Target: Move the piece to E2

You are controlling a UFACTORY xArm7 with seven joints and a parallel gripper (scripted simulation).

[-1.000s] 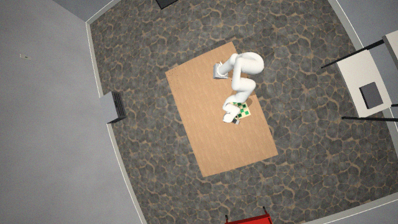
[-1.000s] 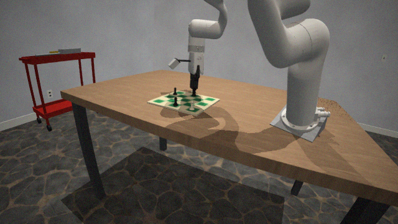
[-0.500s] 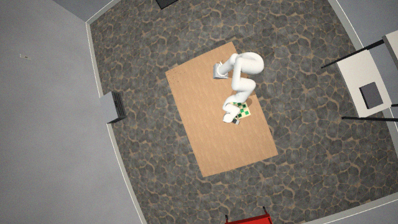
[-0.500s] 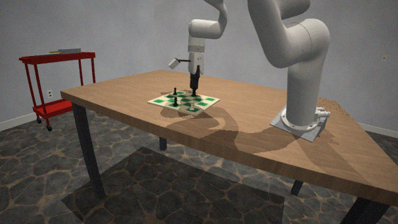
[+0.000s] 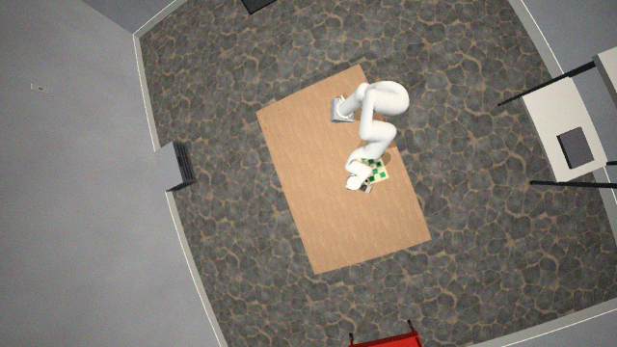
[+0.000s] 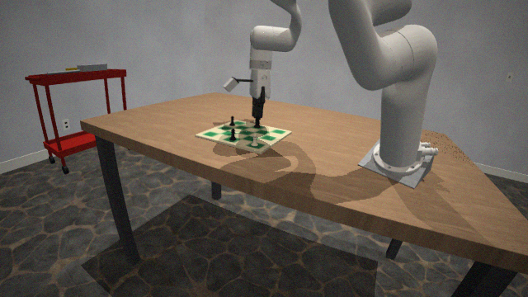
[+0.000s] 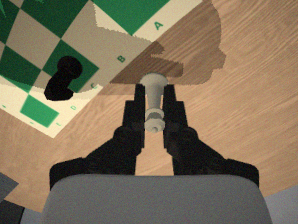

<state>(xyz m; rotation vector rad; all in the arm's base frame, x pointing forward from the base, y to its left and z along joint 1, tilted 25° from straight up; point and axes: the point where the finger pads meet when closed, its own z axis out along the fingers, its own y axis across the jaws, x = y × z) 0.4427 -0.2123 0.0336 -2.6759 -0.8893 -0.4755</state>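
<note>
The white piece is 1 cm below my hand. The rest, counted from my hand: black piece (7 cm to the left, 3 cm behind, 2 cm below); white pawn (23 cm to the left, 9 cm behind, 2 cm below); cream chessboard (14 cm to the left, 4 cm below, 2 cm behind).
</note>
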